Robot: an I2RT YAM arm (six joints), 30 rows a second.
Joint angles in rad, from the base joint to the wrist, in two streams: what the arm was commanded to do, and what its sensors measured. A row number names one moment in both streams.
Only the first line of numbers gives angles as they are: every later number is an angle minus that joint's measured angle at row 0.
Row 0, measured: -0.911, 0.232, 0.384, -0.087, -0.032, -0.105
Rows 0 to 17, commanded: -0.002, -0.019, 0.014, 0.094, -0.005, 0.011; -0.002, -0.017, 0.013, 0.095, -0.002, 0.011; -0.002, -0.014, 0.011, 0.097, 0.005, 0.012; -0.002, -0.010, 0.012, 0.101, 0.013, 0.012; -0.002, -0.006, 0.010, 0.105, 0.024, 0.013; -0.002, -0.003, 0.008, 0.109, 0.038, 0.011; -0.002, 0.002, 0.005, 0.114, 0.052, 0.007; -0.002, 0.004, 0.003, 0.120, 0.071, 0.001; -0.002, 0.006, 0.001, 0.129, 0.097, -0.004; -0.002, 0.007, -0.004, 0.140, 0.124, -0.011; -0.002, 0.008, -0.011, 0.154, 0.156, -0.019; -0.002, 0.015, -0.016, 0.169, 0.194, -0.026; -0.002, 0.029, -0.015, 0.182, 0.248, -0.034; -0.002, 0.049, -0.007, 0.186, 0.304, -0.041; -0.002, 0.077, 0.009, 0.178, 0.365, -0.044; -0.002, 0.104, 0.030, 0.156, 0.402, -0.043; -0.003, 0.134, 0.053, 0.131, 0.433, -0.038; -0.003, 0.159, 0.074, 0.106, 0.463, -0.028
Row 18, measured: 0.000, 0.086, -0.017, 0.044, 0.235, -0.018
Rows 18 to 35, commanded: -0.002, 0.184, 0.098, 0.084, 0.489, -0.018; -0.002, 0.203, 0.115, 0.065, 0.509, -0.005; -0.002, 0.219, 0.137, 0.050, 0.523, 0.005; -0.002, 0.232, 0.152, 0.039, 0.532, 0.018; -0.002, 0.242, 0.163, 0.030, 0.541, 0.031; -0.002, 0.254, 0.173, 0.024, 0.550, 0.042; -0.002, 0.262, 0.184, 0.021, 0.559, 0.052; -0.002, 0.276, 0.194, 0.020, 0.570, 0.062; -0.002, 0.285, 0.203, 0.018, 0.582, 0.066; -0.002, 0.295, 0.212, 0.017, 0.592, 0.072; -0.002, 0.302, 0.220, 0.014, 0.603, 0.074; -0.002, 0.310, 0.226, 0.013, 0.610, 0.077; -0.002, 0.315, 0.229, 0.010, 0.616, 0.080; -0.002, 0.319, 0.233, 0.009, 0.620, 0.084; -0.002, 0.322, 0.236, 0.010, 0.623, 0.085; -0.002, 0.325, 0.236, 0.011, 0.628, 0.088; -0.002, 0.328, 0.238, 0.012, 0.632, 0.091; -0.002, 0.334, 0.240, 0.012, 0.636, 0.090
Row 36, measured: 0.000, 0.332, 0.189, -0.054, 0.565, 0.067
